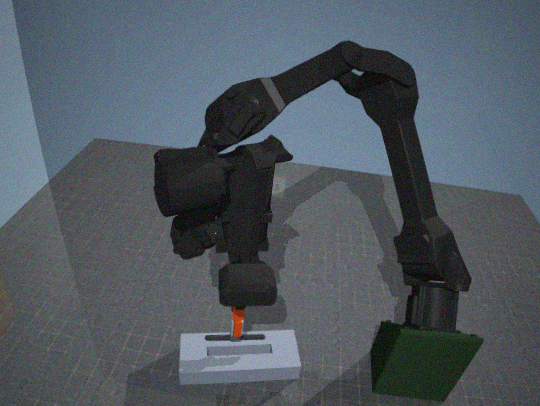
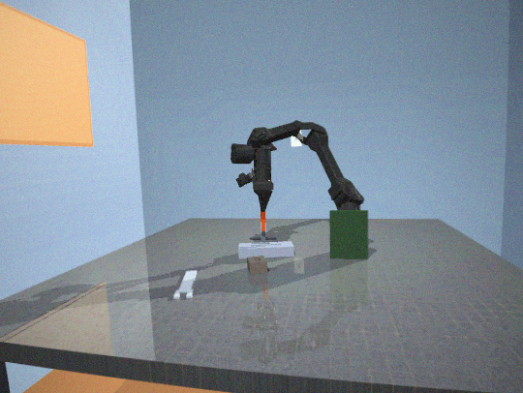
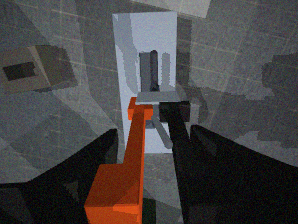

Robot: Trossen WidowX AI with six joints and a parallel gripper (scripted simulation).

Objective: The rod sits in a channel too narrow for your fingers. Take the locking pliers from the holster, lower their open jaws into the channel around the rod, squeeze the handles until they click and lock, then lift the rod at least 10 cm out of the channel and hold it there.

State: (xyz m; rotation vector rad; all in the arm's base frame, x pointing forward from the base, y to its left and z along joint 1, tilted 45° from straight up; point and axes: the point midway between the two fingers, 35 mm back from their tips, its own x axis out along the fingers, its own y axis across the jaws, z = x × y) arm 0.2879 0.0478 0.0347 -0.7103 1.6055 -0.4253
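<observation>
My gripper tip is now 130 mm above the grey channel block, 10 mm to the right of it and 10 mm past it. From my gripper tip the other things lie so: brown holster 160 mm to the left, 140 mm below, 10 mm behind; then orange handle 10 mm to the left; then small white forked piece 320 mm to the left, 150 mm ahead, 140 mm below.
</observation>
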